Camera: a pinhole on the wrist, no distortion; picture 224 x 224 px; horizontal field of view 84.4 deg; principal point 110.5 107.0 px. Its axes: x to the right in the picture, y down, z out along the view. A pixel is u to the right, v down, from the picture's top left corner.
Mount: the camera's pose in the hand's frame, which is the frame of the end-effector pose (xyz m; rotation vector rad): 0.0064 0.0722 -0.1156 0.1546 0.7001 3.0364
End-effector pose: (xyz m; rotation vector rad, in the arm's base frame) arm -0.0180 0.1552 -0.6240 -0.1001 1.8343 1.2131
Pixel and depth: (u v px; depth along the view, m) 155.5 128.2 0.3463
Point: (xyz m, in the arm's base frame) 0.0895 0.3905 -0.4676
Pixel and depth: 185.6 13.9 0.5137
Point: -0.0736 0.5516 -0.0097
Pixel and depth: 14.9 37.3 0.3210
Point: -0.3257 0.5056 -0.5828
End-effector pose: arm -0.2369 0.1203 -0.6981 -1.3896 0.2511 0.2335
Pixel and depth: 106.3 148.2 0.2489
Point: -0.2260 0.2790 -0.7864
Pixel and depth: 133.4 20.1 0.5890
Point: -0.4865 0.4730 -1.3074
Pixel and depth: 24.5 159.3 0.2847
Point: -0.0337 0.3081 -0.8163
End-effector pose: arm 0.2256 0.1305 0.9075 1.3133 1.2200 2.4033
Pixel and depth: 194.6 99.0 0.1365
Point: 0.3124 0.0083 0.9667
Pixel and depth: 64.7 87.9 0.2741
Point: 0.2744 0.1048 1.1838
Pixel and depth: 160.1 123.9 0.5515
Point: 0.7088 0.1412 1.1117
